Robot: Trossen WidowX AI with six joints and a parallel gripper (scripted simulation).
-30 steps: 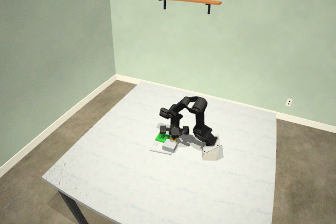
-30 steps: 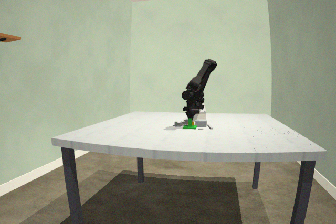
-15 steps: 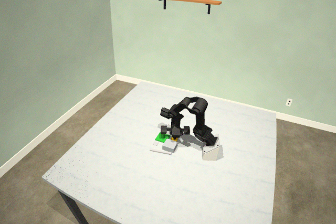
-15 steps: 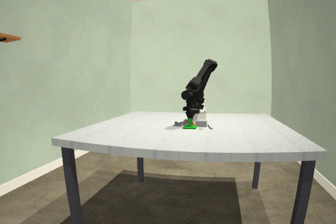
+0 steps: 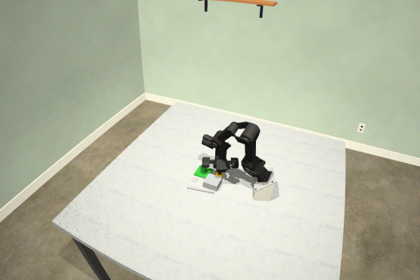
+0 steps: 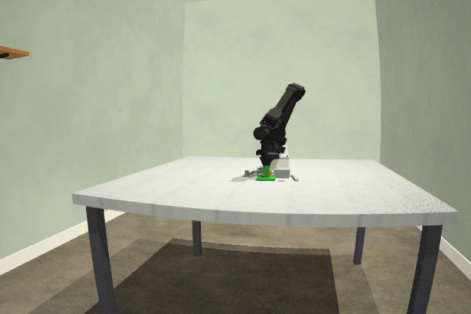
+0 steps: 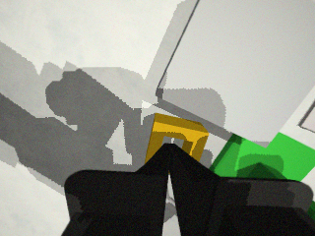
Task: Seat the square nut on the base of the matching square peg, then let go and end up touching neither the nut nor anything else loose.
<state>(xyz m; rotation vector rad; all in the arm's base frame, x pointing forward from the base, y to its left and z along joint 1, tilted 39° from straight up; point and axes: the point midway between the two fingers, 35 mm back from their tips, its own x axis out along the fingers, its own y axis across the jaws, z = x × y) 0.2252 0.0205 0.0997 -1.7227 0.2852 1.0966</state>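
Now: hand 10 mm past the grey block, 70 mm to the right of it and 30 mm above it. Also, from my hand: white strip (10 mm ahead, 140 mm to the left, 50 mm below); then small grey cube (40 mm ahead, 80 mm to the right, 40 mm below); then small white tile (80 mm ahead, 110 mm to the left, 50 mm below).
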